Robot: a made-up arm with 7 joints.
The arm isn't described. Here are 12 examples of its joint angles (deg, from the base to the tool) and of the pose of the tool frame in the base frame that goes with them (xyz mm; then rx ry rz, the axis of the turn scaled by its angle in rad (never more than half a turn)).
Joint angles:
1: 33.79 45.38 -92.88 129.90 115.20 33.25 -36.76
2: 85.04 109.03 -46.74 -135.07 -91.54 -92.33 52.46
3: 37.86 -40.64 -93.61 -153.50 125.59 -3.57 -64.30
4: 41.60 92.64 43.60 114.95 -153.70 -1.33 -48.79
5: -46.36 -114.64 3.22 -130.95 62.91 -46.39 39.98
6: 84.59 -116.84 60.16 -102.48 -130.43 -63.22 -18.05
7: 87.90 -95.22 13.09 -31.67 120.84 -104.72 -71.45
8: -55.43 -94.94 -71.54 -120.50 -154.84 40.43 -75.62
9: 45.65 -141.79 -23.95 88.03 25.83 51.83 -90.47
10: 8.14 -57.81 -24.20 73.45 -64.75 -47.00 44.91
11: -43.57 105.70 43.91 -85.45 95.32 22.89 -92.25
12: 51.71 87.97 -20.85 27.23 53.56 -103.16 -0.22
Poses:
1: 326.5 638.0 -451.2 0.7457 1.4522 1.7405
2: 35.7 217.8 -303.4 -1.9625 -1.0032 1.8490
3: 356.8 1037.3 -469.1 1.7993 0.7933 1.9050
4: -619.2 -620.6 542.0 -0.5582 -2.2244 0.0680
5: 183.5 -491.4 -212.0 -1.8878 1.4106 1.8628
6: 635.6 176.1 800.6 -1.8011 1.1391 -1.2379
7: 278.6 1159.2 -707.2 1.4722 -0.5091 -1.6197
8: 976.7 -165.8 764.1 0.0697 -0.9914 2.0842
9: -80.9 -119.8 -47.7 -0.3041 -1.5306 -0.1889
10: 21.8 -66.1 -592.7 -1.5472 2.5119 0.7979
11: -148.8 -494.0 890.5 0.2473 2.2310 -1.5931
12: -168.1 540.8 67.1 1.7976 1.3430 1.2275
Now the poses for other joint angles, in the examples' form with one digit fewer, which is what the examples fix.
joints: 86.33 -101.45 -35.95 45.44 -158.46 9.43 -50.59
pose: -189 1179 -672 2.514 0.627 -1.016
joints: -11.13 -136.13 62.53 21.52 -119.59 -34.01 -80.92
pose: 706 -587 -766 0.936 0.922 0.683
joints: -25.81 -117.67 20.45 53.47 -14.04 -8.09 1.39
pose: 331 136 -496 1.133 2.398 0.767
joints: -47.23 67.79 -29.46 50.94 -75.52 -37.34 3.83
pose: -401 135 705 -0.670 -0.833 -1.680
